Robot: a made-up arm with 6 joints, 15 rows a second.
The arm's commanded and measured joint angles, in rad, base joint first. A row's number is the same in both.
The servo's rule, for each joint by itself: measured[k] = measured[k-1] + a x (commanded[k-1-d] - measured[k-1]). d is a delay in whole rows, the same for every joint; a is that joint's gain. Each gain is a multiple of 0.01, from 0.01 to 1. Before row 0 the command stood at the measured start. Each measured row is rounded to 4 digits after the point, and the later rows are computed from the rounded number. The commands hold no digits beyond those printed.
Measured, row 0: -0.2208, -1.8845, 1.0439, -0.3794, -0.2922, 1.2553
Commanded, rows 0 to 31: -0.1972, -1.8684, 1.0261, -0.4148, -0.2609, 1.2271; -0.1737, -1.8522, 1.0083, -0.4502, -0.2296, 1.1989; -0.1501, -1.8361, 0.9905, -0.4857, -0.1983, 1.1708; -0.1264, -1.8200, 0.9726, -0.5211, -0.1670, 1.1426; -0.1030, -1.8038, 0.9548, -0.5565, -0.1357, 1.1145; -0.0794, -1.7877, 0.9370, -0.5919, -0.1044, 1.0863; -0.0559, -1.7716, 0.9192, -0.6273, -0.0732, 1.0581; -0.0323, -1.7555, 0.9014, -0.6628, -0.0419, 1.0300; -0.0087, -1.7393, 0.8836, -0.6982, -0.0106, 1.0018; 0.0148, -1.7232, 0.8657, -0.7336, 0.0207, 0.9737; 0.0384, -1.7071, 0.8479, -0.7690, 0.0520, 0.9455; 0.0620, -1.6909, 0.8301, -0.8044, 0.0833, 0.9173; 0.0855, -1.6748, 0.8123, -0.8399, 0.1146, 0.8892; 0.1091, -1.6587, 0.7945, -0.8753, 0.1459, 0.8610; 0.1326, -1.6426, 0.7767, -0.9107, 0.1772, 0.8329; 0.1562, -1.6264, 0.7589, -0.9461, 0.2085, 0.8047; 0.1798, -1.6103, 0.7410, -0.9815, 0.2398, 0.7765; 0.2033, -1.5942, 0.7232, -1.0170, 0.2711, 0.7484; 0.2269, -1.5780, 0.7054, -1.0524, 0.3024, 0.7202; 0.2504, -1.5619, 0.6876, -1.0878, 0.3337, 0.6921; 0.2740, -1.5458, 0.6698, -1.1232, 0.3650, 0.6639; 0.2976, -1.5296, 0.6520, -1.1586, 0.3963, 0.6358; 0.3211, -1.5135, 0.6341, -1.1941, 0.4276, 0.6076; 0.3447, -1.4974, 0.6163, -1.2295, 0.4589, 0.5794; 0.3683, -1.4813, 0.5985, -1.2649, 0.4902, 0.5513; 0.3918, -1.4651, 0.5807, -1.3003, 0.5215, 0.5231; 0.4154, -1.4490, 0.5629, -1.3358, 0.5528, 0.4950; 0.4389, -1.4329, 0.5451, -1.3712, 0.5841, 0.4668; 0.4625, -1.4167, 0.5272, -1.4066, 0.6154, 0.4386; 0.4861, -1.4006, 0.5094, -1.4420, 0.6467, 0.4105; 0.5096, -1.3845, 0.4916, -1.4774, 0.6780, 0.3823; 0.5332, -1.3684, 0.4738, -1.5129, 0.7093, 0.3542
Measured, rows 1 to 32: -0.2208, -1.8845, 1.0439, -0.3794, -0.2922, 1.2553; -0.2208, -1.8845, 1.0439, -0.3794, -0.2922, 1.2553; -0.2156, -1.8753, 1.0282, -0.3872, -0.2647, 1.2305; -0.2064, -1.8621, 1.0107, -0.4011, -0.2338, 1.2027; -0.1940, -1.8473, 0.9929, -0.4197, -0.2026, 1.1746; -0.1791, -1.8317, 0.9750, -0.4420, -0.1713, 1.1464; -0.1624, -1.8158, 0.9572, -0.4672, -0.1400, 1.1183; -0.1441, -1.7998, 0.9394, -0.4946, -0.1087, 1.0901; -0.1247, -1.7837, 0.9216, -0.5238, -0.0775, 1.0619; -0.1044, -1.7676, 0.9038, -0.5544, -0.0462, 1.0338; -0.0833, -1.7515, 0.8860, -0.5860, -0.0149, 1.0056; -0.0617, -1.7354, 0.8681, -0.6185, 0.0164, 0.9775; -0.0397, -1.7193, 0.8503, -0.6516, 0.0477, 0.9493; -0.0173, -1.7031, 0.8325, -0.6852, 0.0790, 0.9211; 0.0053, -1.6870, 0.8147, -0.7192, 0.1103, 0.8930; 0.0281, -1.6709, 0.7969, -0.7535, 0.1416, 0.8648; 0.0511, -1.6548, 0.7791, -0.7881, 0.1729, 0.8367; 0.0742, -1.6386, 0.7613, -0.8229, 0.2042, 0.8085; 0.0974, -1.6225, 0.7434, -0.8578, 0.2355, 0.7803; 0.1207, -1.6064, 0.7256, -0.8928, 0.2668, 0.7522; 0.1441, -1.5902, 0.7078, -0.9279, 0.2981, 0.7240; 0.1675, -1.5741, 0.6900, -0.9631, 0.3294, 0.6959; 0.1909, -1.5580, 0.6722, -0.9983, 0.3607, 0.6677; 0.2144, -1.5418, 0.6544, -1.0336, 0.3920, 0.6396; 0.2379, -1.5257, 0.6365, -1.0689, 0.4233, 0.6114; 0.2614, -1.5096, 0.6187, -1.1042, 0.4546, 0.5832; 0.2849, -1.4935, 0.6009, -1.1396, 0.4859, 0.5551; 0.3084, -1.4773, 0.5831, -1.1750, 0.5172, 0.5269; 0.3319, -1.4612, 0.5653, -1.2104, 0.5485, 0.4988; 0.3554, -1.4451, 0.5475, -1.2458, 0.5798, 0.4706; 0.3790, -1.4289, 0.5296, -1.2812, 0.6111, 0.4424; 0.4026, -1.4128, 0.5118, -1.3166, 0.6424, 0.4143
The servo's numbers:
d 2
a 0.22 0.57 0.88 0.22 0.88 0.88

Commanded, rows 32 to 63: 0.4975, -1.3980, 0.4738, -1.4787, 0.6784, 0.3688; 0.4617, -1.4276, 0.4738, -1.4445, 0.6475, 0.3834; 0.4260, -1.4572, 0.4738, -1.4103, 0.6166, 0.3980; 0.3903, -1.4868, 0.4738, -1.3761, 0.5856, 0.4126; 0.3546, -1.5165, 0.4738, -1.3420, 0.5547, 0.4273; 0.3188, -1.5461, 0.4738, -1.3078, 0.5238, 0.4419; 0.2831, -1.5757, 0.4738, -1.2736, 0.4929, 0.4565; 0.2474, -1.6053, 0.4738, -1.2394, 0.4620, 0.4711; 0.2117, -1.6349, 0.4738, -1.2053, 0.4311, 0.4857; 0.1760, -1.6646, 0.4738, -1.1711, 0.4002, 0.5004; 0.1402, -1.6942, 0.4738, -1.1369, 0.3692, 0.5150; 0.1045, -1.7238, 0.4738, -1.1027, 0.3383, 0.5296; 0.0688, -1.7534, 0.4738, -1.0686, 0.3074, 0.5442; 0.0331, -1.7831, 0.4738, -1.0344, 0.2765, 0.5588; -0.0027, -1.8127, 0.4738, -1.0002, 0.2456, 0.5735; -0.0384, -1.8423, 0.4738, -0.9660, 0.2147, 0.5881; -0.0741, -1.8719, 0.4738, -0.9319, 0.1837, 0.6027; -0.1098, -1.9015, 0.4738, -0.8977, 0.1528, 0.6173; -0.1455, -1.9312, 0.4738, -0.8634, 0.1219, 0.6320; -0.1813, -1.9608, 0.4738, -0.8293, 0.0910, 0.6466; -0.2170, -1.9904, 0.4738, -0.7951, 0.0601, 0.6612; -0.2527, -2.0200, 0.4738, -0.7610, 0.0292, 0.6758; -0.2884, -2.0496, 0.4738, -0.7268, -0.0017, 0.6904; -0.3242, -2.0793, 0.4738, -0.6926, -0.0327, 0.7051; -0.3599, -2.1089, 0.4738, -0.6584, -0.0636, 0.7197; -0.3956, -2.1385, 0.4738, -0.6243, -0.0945, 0.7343; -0.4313, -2.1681, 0.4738, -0.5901, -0.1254, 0.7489; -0.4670, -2.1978, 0.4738, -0.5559, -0.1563, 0.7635; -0.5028, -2.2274, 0.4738, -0.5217, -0.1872, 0.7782; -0.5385, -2.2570, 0.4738, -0.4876, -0.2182, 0.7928; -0.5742, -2.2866, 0.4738, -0.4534, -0.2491, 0.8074; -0.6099, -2.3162, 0.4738, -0.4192, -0.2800, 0.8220
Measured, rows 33 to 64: 0.4261, -1.3967, 0.4940, -1.3520, 0.6737, 0.3861; 0.4497, -1.3806, 0.4762, -1.3874, 0.7050, 0.3580; 0.4602, -1.3905, 0.4741, -1.4075, 0.6816, 0.3675; 0.4605, -1.4116, 0.4738, -1.4156, 0.6516, 0.3815; 0.4529, -1.4376, 0.4738, -1.4144, 0.6208, 0.3960; 0.4391, -1.4656, 0.4738, -1.4060, 0.5898, 0.4106; 0.4205, -1.4946, 0.4738, -1.3919, 0.5589, 0.4253; 0.3981, -1.5240, 0.4738, -1.3734, 0.5280, 0.4399; 0.3728, -1.5535, 0.4738, -1.3514, 0.4971, 0.4545; 0.3452, -1.5830, 0.4738, -1.3268, 0.4662, 0.4691; 0.3158, -1.6126, 0.4738, -1.3001, 0.4353, 0.4837; 0.2850, -1.6422, 0.4738, -1.2717, 0.4044, 0.4984; 0.2531, -1.6718, 0.4738, -1.2420, 0.3734, 0.5130; 0.2204, -1.7014, 0.4738, -1.2114, 0.3425, 0.5276; 0.1870, -1.7310, 0.4738, -1.1800, 0.3116, 0.5422; 0.1531, -1.7607, 0.4738, -1.1480, 0.2807, 0.5568; 0.1188, -1.7903, 0.4738, -1.1155, 0.2498, 0.5715; 0.0842, -1.8199, 0.4738, -1.0826, 0.2189, 0.5861; 0.0494, -1.8495, 0.4738, -1.0494, 0.1879, 0.6007; 0.0144, -1.8791, 0.4738, -1.0160, 0.1570, 0.6153; -0.0208, -1.9088, 0.4738, -0.9824, 0.1261, 0.6300; -0.0561, -1.9384, 0.4738, -0.9487, 0.0952, 0.6446; -0.0915, -1.9680, 0.4738, -0.9149, 0.0643, 0.6592; -0.1270, -1.9976, 0.4738, -0.8810, 0.0334, 0.6738; -0.1625, -2.0272, 0.4738, -0.8471, 0.0025, 0.6884; -0.1981, -2.0569, 0.4738, -0.8131, -0.0285, 0.7031; -0.2337, -2.0865, 0.4738, -0.7791, -0.0594, 0.7177; -0.2693, -2.1161, 0.4738, -0.7450, -0.0903, 0.7323; -0.3049, -2.1457, 0.4738, -0.7109, -0.1212, 0.7469; -0.3406, -2.1754, 0.4738, -0.6768, -0.1521, 0.7615; -0.3763, -2.2050, 0.4738, -0.6427, -0.1830, 0.7762; -0.4120, -2.2346, 0.4738, -0.6086, -0.2140, 0.7908
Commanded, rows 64 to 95: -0.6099, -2.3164, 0.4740, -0.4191, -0.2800, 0.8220; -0.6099, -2.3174, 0.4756, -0.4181, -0.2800, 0.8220; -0.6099, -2.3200, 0.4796, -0.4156, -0.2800, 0.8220; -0.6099, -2.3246, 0.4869, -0.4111, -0.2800, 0.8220; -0.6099, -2.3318, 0.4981, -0.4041, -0.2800, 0.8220; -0.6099, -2.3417, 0.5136, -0.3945, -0.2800, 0.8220; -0.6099, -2.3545, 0.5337, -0.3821, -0.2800, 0.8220; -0.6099, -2.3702, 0.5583, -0.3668, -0.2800, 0.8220; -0.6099, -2.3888, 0.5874, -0.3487, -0.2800, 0.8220; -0.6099, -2.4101, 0.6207, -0.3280, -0.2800, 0.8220; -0.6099, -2.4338, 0.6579, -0.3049, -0.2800, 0.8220; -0.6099, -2.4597, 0.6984, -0.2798, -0.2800, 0.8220; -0.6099, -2.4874, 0.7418, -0.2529, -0.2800, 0.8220; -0.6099, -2.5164, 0.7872, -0.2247, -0.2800, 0.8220; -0.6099, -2.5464, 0.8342, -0.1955, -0.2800, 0.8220; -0.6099, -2.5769, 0.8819, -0.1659, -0.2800, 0.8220; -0.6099, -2.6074, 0.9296, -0.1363, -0.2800, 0.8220; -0.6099, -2.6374, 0.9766, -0.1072, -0.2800, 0.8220; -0.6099, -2.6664, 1.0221, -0.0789, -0.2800, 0.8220; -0.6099, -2.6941, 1.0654, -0.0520, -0.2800, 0.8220; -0.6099, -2.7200, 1.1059, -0.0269, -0.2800, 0.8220; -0.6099, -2.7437, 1.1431, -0.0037, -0.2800, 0.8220; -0.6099, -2.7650, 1.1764, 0.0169, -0.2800, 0.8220; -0.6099, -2.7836, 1.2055, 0.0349, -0.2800, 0.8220; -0.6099, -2.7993, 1.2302, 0.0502, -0.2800, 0.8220; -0.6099, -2.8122, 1.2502, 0.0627, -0.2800, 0.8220; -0.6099, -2.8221, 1.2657, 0.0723, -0.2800, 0.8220; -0.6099, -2.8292, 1.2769, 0.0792, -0.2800, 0.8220; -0.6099, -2.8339, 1.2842, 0.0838, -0.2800, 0.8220; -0.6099, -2.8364, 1.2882, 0.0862, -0.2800, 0.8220; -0.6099, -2.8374, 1.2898, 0.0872, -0.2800, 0.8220; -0.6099, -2.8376, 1.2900, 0.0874, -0.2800, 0.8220
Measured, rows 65 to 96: -0.4477, -2.2642, 0.4738, -0.5745, -0.2449, 0.8054; -0.4834, -2.2938, 0.4738, -0.5403, -0.2758, 0.8200; -0.5112, -2.3067, 0.4740, -0.5136, -0.2795, 0.8218; -0.5329, -2.3128, 0.4754, -0.4926, -0.2799, 0.8220; -0.5498, -2.3169, 0.4791, -0.4757, -0.2800, 0.8220; -0.5630, -2.3213, 0.4860, -0.4615, -0.2800, 0.8220; -0.5733, -2.3273, 0.4966, -0.4489, -0.2800, 0.8220; -0.5814, -2.3355, 0.5116, -0.4369, -0.2800, 0.8220; -0.5877, -2.3463, 0.5310, -0.4248, -0.2800, 0.8220; -0.5926, -2.3599, 0.5550, -0.4120, -0.2800, 0.8220; -0.5964, -2.3764, 0.5835, -0.3981, -0.2800, 0.8220; -0.5994, -2.3956, 0.6162, -0.3827, -0.2800, 0.8220; -0.6017, -2.4174, 0.6529, -0.3656, -0.2800, 0.8220; -0.6035, -2.4415, 0.6929, -0.3467, -0.2800, 0.8220; -0.6049, -2.4677, 0.7359, -0.3261, -0.2800, 0.8220; -0.6060, -2.4955, 0.7810, -0.3038, -0.2800, 0.8220; -0.6069, -2.5245, 0.8278, -0.2800, -0.2800, 0.8220; -0.6076, -2.5544, 0.8754, -0.2549, -0.2800, 0.8220; -0.6081, -2.5846, 0.9231, -0.2288, -0.2800, 0.8220; -0.6085, -2.6147, 0.9702, -0.2020, -0.2800, 0.8220; -0.6088, -2.6442, 1.0159, -0.1749, -0.2800, 0.8220; -0.6090, -2.6726, 1.0595, -0.1479, -0.2800, 0.8220; -0.6092, -2.6996, 1.1003, -0.1213, -0.2800, 0.8220; -0.6094, -2.7247, 1.1380, -0.0954, -0.2800, 0.8220; -0.6095, -2.7477, 1.1718, -0.0707, -0.2800, 0.8220; -0.6096, -2.7682, 1.2015, -0.0475, -0.2800, 0.8220; -0.6097, -2.7859, 1.2268, -0.0260, -0.2800, 0.8220; -0.6097, -2.8009, 1.2474, -0.0065, -0.2800, 0.8220; -0.6097, -2.8130, 1.2635, 0.0108, -0.2800, 0.8220; -0.6097, -2.8222, 1.2753, 0.0258, -0.2800, 0.8220; -0.6097, -2.8289, 1.2831, 0.0386, -0.2800, 0.8220; -0.6097, -2.8332, 1.2876, 0.0491, -0.2800, 0.8220
